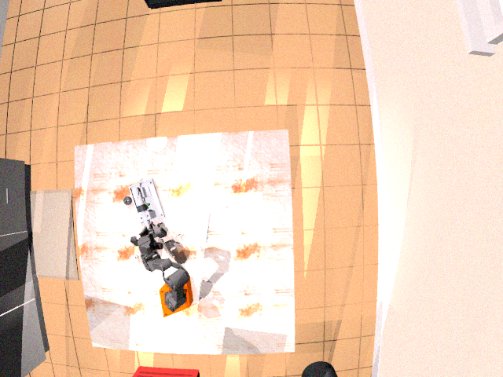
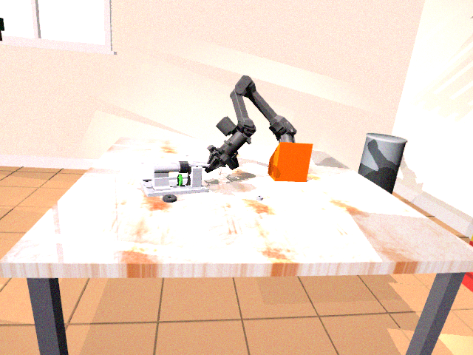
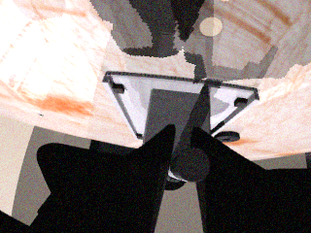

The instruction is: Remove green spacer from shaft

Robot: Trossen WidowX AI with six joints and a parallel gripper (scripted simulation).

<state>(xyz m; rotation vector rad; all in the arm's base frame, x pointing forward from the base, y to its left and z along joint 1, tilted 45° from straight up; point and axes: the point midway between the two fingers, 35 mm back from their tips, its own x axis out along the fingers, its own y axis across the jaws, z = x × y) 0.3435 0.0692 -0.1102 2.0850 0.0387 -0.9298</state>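
Right now the green spacer is 10 cm ahead of my gripper tip, 4 cm to the left of it and 3 cm below it. From my gripper tip the other things lie so: black ring: 16 cm to the left, 12 cm ahead, 5 cm below.
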